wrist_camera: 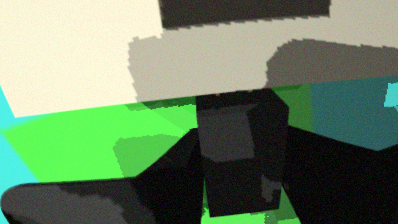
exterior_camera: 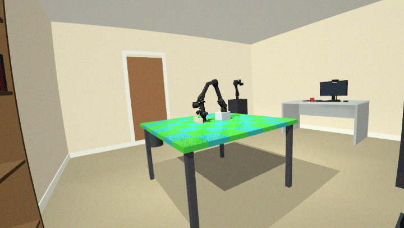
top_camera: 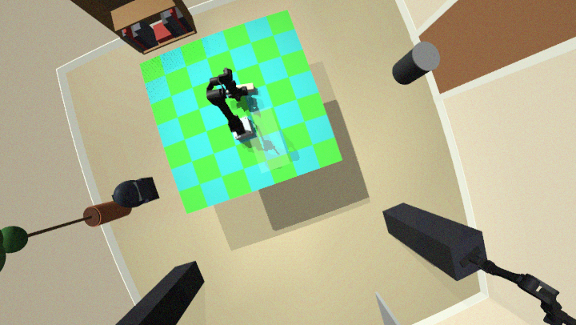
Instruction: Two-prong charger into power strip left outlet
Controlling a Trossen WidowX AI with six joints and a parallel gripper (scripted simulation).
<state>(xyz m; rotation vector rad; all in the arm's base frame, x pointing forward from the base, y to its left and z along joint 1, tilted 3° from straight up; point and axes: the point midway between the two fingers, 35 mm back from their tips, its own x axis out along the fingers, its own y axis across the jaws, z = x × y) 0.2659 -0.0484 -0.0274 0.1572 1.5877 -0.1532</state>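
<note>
The black two-prong charger is 2 cm ahead of my gripper tip and 1 cm above it.
</note>
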